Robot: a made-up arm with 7 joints.
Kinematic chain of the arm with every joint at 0, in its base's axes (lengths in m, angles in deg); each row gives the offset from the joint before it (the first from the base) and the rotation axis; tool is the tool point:
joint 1: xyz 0 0 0.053 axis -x
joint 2: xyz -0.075 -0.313 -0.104 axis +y
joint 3: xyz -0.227 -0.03 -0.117 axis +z
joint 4: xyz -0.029 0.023 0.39 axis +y
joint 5: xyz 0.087 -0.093 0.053 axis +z
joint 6: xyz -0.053 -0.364 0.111 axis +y
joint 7: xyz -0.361 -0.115 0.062 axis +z
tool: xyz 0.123 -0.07 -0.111
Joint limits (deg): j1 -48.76..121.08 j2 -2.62..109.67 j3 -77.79..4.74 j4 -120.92..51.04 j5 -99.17..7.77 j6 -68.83..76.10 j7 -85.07..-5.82
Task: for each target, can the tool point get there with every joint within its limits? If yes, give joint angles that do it. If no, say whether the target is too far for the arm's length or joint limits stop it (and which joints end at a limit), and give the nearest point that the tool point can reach.
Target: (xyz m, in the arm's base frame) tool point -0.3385 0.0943 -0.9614
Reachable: no: joint limits stop it (at a limit: joint 1, joint 2, joint 3, joint 4, joint 7) | nearest point -0.3646 0.0037 -0.8161 | short by 0.173 m
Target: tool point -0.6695 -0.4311 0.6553
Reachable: yes | joints -6.46 45.13 -5.78 -33.37 -53.57 18.98 -69.34
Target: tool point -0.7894 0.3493 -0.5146
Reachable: no: joint limits stop it (at a limit: joint 1, joint 3, joint 6, joint 7) | nearest point -0.7555 0.3495 -0.4504 | short by 0.073 m
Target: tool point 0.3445 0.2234 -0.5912
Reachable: no: joint limits stop it (at a limit: joint 1, joint 3, joint 6, joint 7) | nearest point 0.3325 0.2333 -0.5400 | short by 0.054 m
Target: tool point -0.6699 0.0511 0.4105
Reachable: yes | joints 53.88 49.64 -43.25 -63.67 -46.64 -5.47 -36.38
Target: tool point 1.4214 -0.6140 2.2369
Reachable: no: too far | nearest point 0.7546 -0.2976 1.1116 | short by 1.346 m
